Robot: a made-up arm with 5 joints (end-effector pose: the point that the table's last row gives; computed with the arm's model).
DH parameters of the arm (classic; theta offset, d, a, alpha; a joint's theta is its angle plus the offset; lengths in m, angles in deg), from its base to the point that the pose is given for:
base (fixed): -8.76 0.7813 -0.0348 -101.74
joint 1: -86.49 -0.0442 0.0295 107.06
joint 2: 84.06 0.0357 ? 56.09
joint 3: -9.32 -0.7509 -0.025 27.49
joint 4: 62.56 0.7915 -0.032 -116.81
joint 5: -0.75 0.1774 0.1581 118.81
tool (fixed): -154.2 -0.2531 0 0
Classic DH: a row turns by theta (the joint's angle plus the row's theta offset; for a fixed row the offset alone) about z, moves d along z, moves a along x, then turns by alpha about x.
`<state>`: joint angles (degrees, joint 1 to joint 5).
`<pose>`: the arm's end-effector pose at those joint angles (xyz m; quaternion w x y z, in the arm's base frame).
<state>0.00 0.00 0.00 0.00 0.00</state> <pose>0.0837 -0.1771 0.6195 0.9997 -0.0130 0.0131 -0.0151</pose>
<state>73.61 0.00 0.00 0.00 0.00</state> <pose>-0.2004 -0.1336 0.6183 0.7922 0.0717 0.5930 -0.1252</pose>
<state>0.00 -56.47 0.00 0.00 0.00</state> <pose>0.0490 0.0471 0.5701 0.8852 0.4542 0.0793 -0.0618</pose>
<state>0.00 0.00 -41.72 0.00 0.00</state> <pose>0.0065 -0.1755 0.5793 0.9316 0.1563 0.0175 -0.3278</pose>
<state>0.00 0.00 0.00 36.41 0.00</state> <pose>0.1737 -0.2742 0.6195 0.9544 -0.0164 0.0084 0.2980</pose>
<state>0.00 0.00 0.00 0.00 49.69</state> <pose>0.2916 -0.2640 0.5791 0.9064 -0.1797 -0.3197 -0.2097</pose>
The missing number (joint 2, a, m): -0.0251
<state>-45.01 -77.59 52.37 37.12 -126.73</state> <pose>0.3052 -0.2241 1.1991 0.2625 -0.4321 0.3676 0.7805</pose>
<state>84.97 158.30 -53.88 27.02 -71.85</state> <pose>0.2534 0.0998 1.0462 0.3648 -0.5465 0.6709 0.3436</pose>
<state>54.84 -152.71 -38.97 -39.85 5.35</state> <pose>0.2032 0.0790 0.7788 0.3740 -0.5904 -0.5704 0.4315</pose>
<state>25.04 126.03 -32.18 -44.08 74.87</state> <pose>0.2408 -0.0797 1.1490 0.1257 -0.5955 -0.7866 -0.1043</pose>
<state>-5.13 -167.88 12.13 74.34 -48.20</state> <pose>0.2494 0.3737 0.6725 0.2110 0.6440 -0.5892 0.4399</pose>
